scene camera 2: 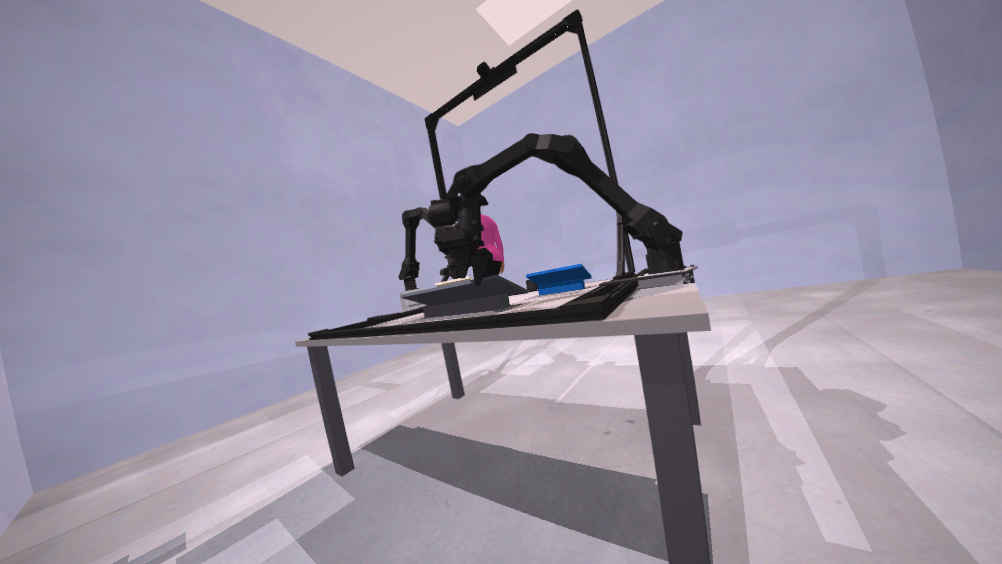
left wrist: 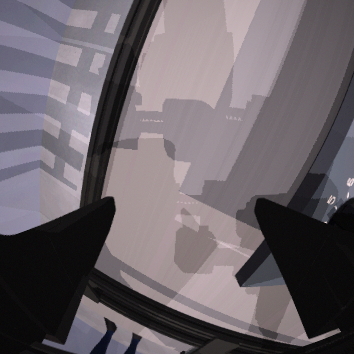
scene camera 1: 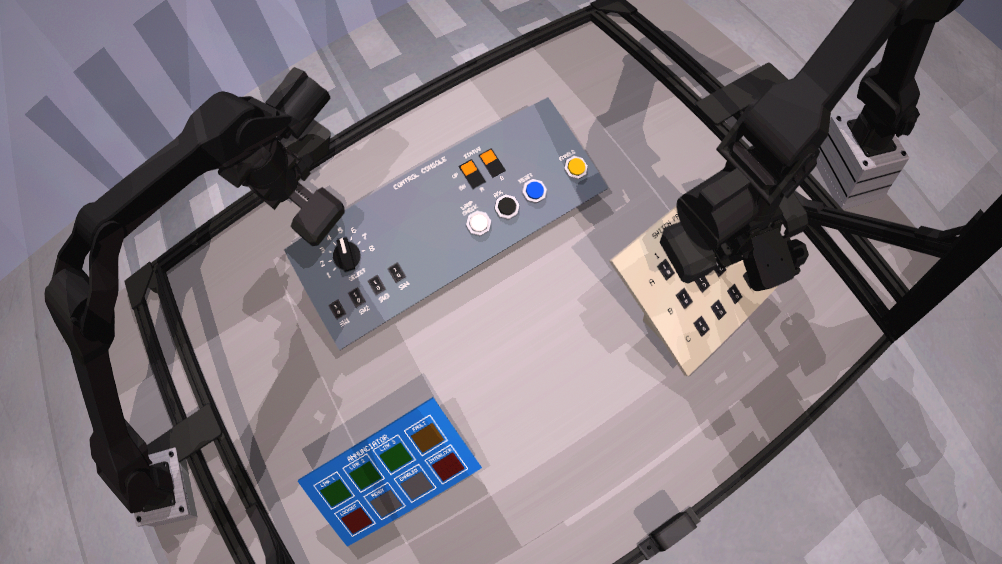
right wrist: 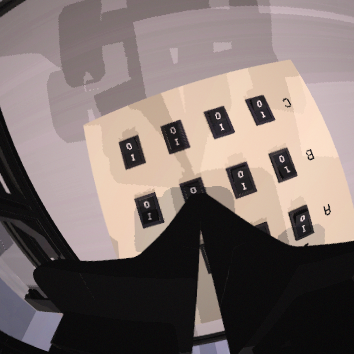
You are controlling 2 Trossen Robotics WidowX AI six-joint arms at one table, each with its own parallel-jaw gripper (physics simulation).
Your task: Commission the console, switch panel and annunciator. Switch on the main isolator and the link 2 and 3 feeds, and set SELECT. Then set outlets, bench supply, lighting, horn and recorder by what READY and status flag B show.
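Places are measured from the left arm's base along level axes (x back, y right, z up), in millimetres.
Pixels of known places: left gripper, fingertip midpoint: [scene camera 2: 470,282] [left wrist: 185,204] [scene camera 1: 293,206]; right gripper, fingertip midpoint: [scene camera 1: 721,264] [right wrist: 197,199]; left arm's base, origin of the base link: [scene camera 2: 667,270] [scene camera 1: 155,487]; right arm's base, origin of the base link: [scene camera 2: 411,290] [scene camera 1: 871,136].
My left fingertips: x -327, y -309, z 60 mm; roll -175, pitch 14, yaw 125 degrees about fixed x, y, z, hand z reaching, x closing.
For each thing: its top centre in the pictures, then the offset to it from my left fingertips. "spot": a spot on its surface instead.
- blue annunciator, middle of its top: [scene camera 1: 376,464] [scene camera 2: 555,268] dx -28, dy +368, dz -6 mm
- READY, surface spot: [scene camera 1: 385,502] spot: dx -17, dy +409, dz -39 mm
- switch B3, surface spot: [right wrist: 193,185] spot: dx -487, dy +282, dz -13 mm
- yellow ENABLE button, middle of its top: [scene camera 1: 576,163] dx -375, dy +70, dz -21 mm
The grey console [scene camera 1: 420,238] has its SELECT knob [scene camera 1: 345,253] pointing near 5, with small switches SW1 to SW4 below. Both status flags show orange in their upper halves, including flag B [scene camera 1: 492,162]. The blue annunciator [scene camera 1: 459,448] [scene camera 2: 559,277] has dull tiles; READY [scene camera 1: 385,502] is grey. The cream switch panel [scene camera 1: 683,360] [right wrist: 107,190] has rows A, B and C. My right gripper [right wrist: 197,199] is shut and empty, its tips covering part of switch B3 [right wrist: 193,185] in the right wrist view; contact is unclear. My left gripper [left wrist: 185,204] is open and empty beside the console's knob end.
White, black and blue buttons and the yellow ENABLE button [scene camera 1: 575,166] stand on the console. A black frame [scene camera 1: 462,73] edges the table [scene camera 2: 673,322]. The right arm hides the switch panel's upper part in scene camera 1. A person in pink [scene camera 2: 493,238] stands behind the table.
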